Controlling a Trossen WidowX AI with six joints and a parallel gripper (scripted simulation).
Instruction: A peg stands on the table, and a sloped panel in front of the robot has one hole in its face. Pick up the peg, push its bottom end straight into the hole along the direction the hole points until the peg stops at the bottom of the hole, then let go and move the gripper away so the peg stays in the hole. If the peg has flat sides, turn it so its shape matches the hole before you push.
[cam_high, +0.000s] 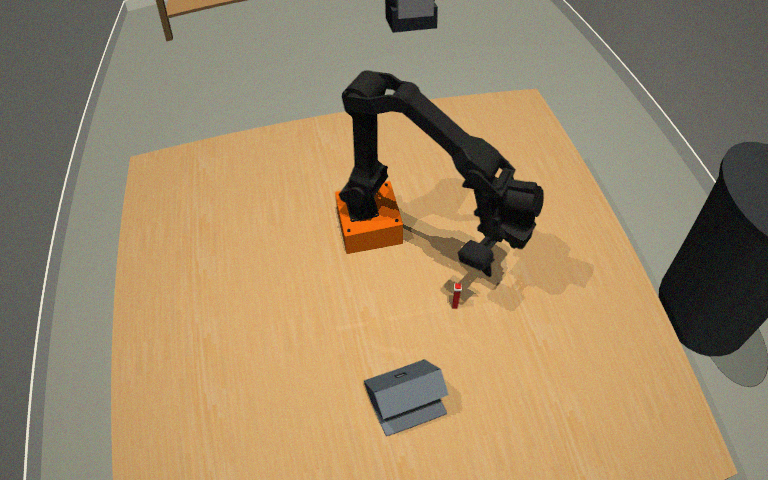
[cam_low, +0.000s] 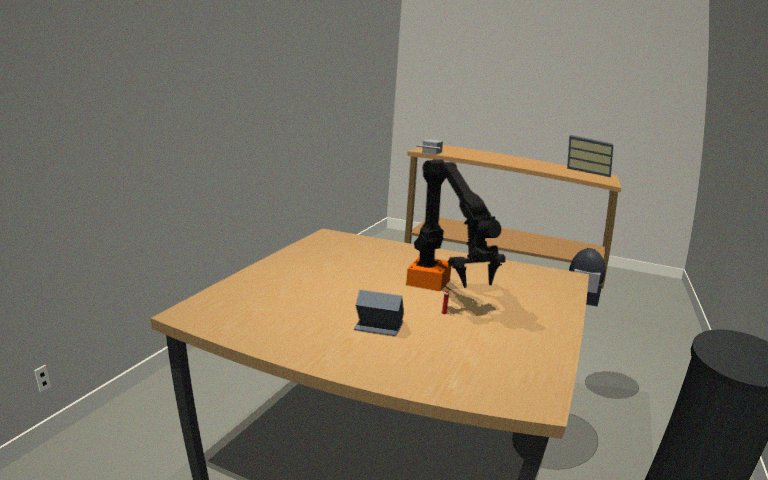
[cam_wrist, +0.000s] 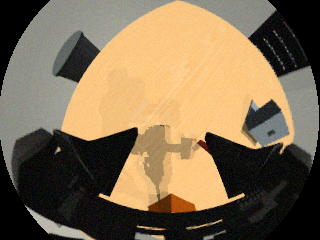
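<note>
The red peg is 100 mm to the right of my gripper tip, 50 mm below it and 20 mm ahead of it. The rest, counted from my gripper tip: grey sloped panel: 260 mm to the right, 200 mm ahead, 50 mm below.
</note>
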